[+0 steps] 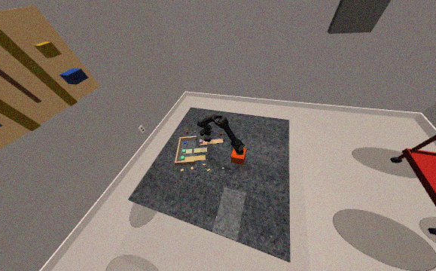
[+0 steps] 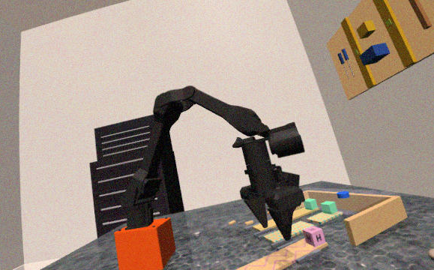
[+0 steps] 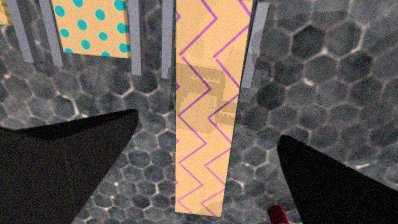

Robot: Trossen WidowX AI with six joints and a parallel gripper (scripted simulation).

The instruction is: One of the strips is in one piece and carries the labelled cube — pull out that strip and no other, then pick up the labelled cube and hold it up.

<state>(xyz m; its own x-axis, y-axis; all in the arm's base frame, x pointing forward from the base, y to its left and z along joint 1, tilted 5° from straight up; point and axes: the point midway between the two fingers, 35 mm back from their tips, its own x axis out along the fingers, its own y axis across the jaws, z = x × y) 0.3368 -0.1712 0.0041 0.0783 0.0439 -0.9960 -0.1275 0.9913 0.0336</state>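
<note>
Right now my gripper tip is 9 cm short of the pink labelled cube, 2 cm to the right of it and 4 cm above it. Round my gripper tip: blue disc: 25 cm ahead, 8 cm to the left, 1 cm above.
</note>
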